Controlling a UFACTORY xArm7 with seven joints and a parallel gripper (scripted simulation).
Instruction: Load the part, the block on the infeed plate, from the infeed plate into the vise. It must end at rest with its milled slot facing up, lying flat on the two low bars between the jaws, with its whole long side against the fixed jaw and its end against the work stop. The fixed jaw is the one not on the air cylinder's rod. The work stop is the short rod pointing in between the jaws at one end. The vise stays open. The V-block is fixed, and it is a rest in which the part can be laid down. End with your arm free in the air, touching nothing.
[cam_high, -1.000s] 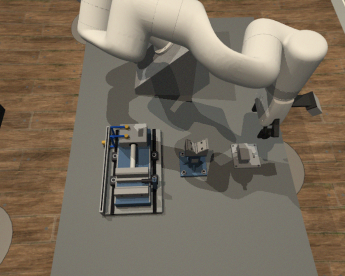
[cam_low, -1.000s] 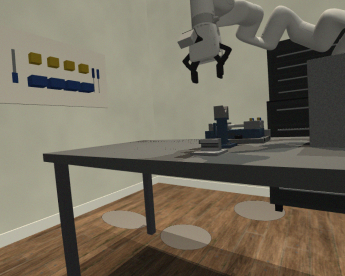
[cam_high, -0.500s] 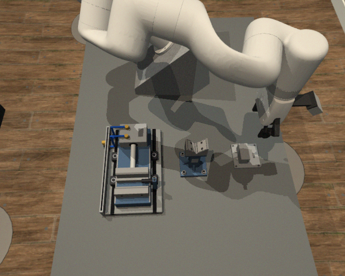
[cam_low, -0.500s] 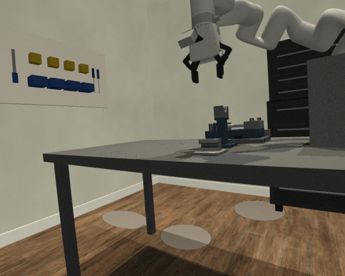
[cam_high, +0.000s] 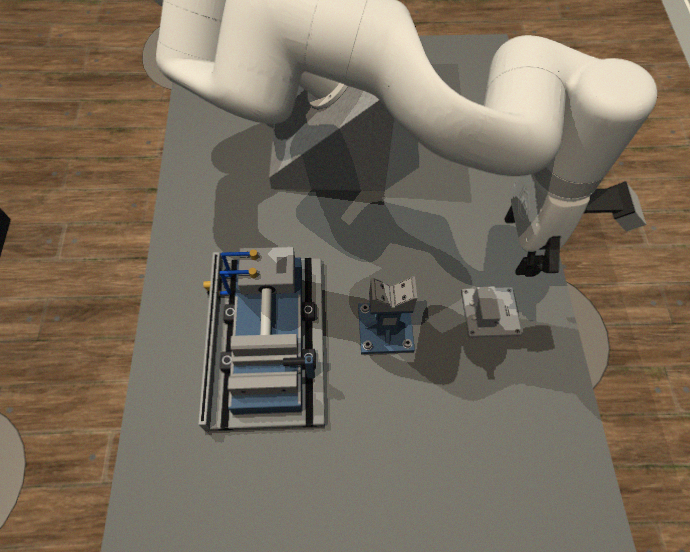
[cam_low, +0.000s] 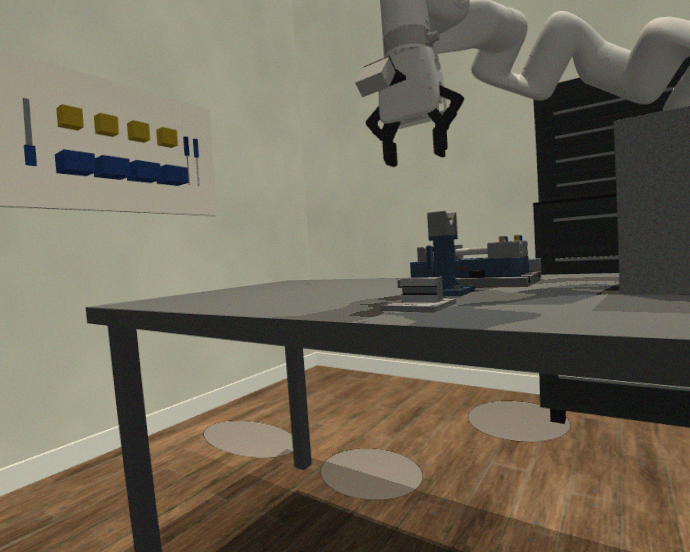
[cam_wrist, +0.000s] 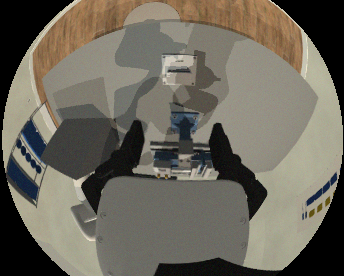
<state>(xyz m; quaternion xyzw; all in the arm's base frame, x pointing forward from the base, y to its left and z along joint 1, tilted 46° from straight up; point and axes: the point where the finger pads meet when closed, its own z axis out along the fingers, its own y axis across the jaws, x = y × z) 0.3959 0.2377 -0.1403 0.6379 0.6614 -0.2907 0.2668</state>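
Now: the part 220 mm below my hand and 10 mm to the left of it. Round my hand: V-block post (190 mm below, 170 mm to the right, 30 mm ahead); cylinder rod (370 mm to the right, 170 mm below, 40 mm ahead); work stop (320 mm to the right, 150 mm below, 120 mm ahead).
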